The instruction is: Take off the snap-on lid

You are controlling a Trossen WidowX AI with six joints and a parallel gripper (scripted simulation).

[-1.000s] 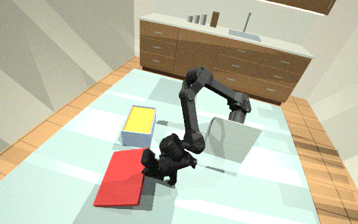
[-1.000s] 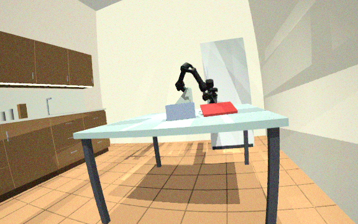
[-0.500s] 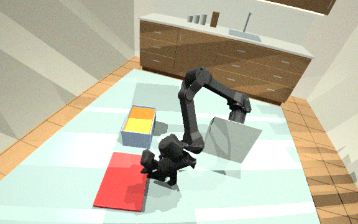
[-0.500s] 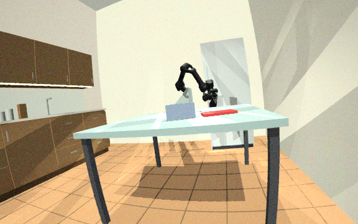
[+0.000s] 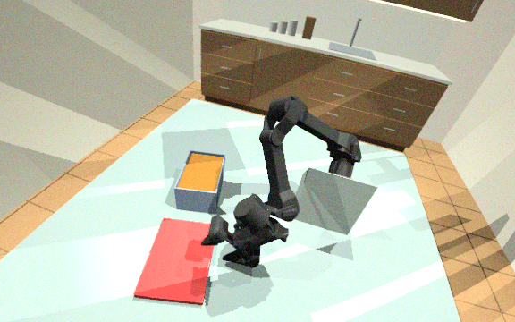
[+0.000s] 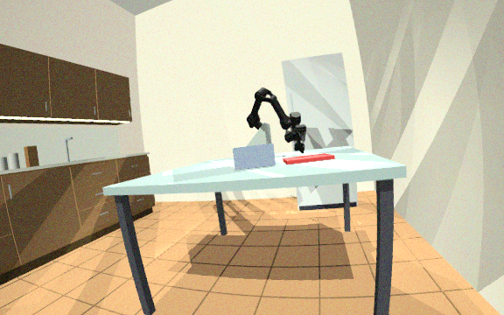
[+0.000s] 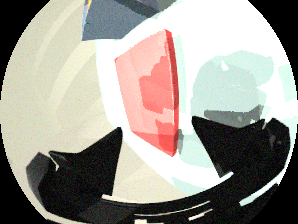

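My gripper tip is 9 cm short of the lid, 5 cm above it and 2 cm to the right of it. The rest, counted from my gripper tip: storage box 25 cm to the right, 15 cm ahead, 1 cm below.
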